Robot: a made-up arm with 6 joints.
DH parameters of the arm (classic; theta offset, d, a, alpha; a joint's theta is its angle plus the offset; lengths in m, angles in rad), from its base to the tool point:
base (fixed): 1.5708 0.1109 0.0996 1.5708
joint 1: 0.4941 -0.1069 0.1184 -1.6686
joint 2: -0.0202 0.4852 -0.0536 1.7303
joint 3: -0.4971 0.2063 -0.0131 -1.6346
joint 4: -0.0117 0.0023 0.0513 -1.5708
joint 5: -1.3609 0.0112 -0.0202 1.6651
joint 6: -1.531 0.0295 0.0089 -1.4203
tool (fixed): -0.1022 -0.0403 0 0
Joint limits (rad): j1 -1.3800..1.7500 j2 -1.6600..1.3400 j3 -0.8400..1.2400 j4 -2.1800..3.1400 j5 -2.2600..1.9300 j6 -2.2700..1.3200
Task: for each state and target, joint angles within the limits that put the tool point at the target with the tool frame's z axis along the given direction. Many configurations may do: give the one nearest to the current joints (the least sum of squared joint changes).
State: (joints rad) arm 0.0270 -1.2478 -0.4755 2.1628 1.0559 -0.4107
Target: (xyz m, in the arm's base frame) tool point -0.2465 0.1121 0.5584 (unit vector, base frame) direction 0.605 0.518 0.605
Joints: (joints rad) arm -0.7176 -1.6042 -0.6725 2.2253 0.4867 -0.0795
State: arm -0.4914 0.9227 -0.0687 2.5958 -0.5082 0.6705
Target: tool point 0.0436 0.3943 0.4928 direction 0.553 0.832 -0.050
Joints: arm -0.8962 0.6424 -0.0820 2.7518 -0.5719 0.9635
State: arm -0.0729 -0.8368 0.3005 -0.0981 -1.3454 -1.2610
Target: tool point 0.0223 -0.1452 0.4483 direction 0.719 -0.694 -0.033
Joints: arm 0.3554 -0.0635 0.2885 -0.1276 -0.8794 -0.9931
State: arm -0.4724 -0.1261 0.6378 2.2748 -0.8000 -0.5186
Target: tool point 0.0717 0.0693 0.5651 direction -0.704 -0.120 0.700
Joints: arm -0.0199 0.8187 0.4495 2.4351 -0.3480 -0.7348
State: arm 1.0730 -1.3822 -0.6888 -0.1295 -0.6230 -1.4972
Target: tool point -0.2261 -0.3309 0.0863 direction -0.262 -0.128 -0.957
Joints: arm 1.0553 -1.6320 -0.8400 -0.2142 0.0391 -1.7939
